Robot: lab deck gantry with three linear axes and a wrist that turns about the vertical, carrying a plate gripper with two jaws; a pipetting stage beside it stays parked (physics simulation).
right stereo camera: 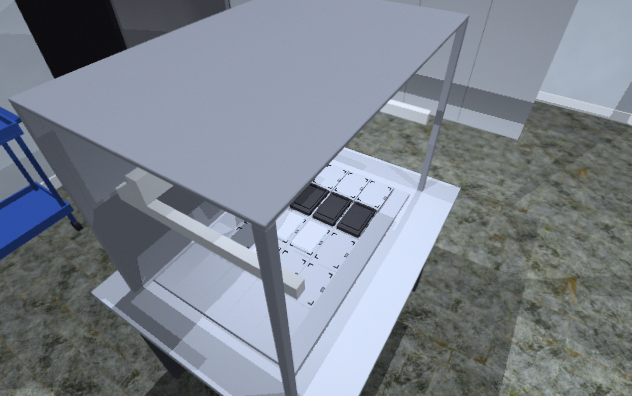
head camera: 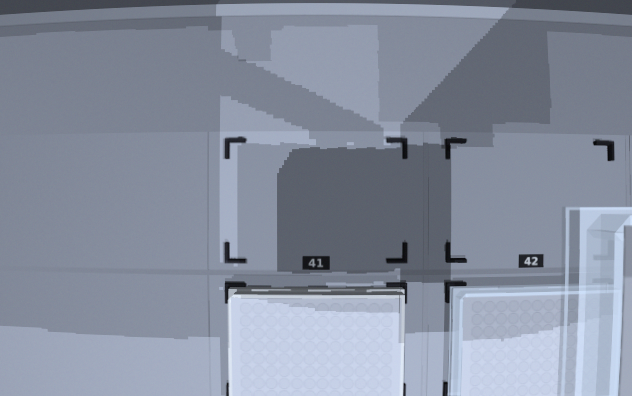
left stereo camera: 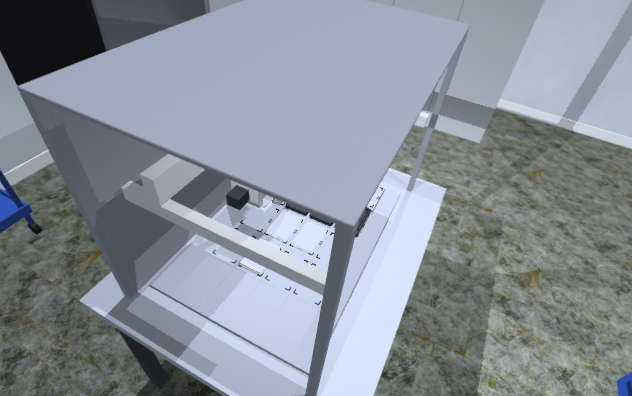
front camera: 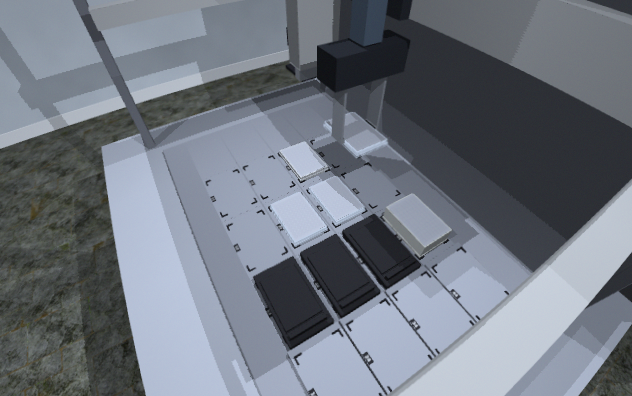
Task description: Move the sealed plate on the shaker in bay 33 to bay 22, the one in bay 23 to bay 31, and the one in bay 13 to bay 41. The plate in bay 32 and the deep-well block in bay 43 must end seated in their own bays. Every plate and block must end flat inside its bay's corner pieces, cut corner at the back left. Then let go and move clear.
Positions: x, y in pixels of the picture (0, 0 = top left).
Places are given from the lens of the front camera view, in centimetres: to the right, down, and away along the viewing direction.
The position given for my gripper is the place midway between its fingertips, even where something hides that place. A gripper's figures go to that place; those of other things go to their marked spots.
my gripper (front camera: 354, 132): 9, -14, 64
sealed plate (front camera: 361, 138): 10, -13, 62
